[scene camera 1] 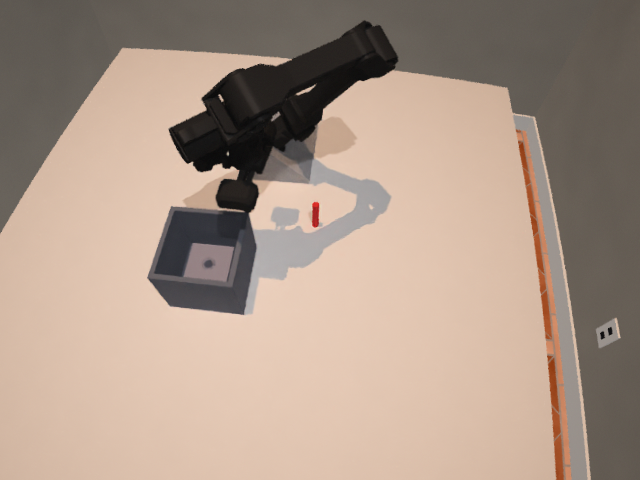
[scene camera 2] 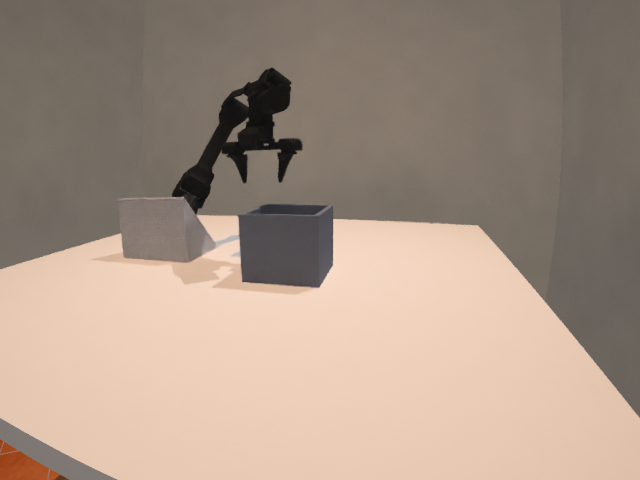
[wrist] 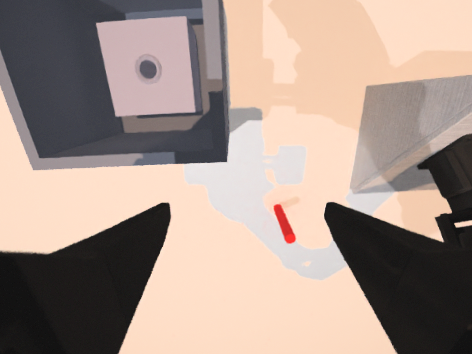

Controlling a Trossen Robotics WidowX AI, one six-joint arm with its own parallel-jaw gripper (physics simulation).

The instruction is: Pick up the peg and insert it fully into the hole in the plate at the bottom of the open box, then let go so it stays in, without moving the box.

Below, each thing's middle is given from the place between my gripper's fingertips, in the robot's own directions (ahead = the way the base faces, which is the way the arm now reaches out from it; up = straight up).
Labels:
Right now my hand is 12 cm above the dark blue-grey box [scene camera 1: 184, 226], 10 cm to the left of it and 9 cm short of it. Round my hand: pale plate [scene camera 1: 213, 262] 15 cm below, 10 cm to the right, 9 cm ahead.

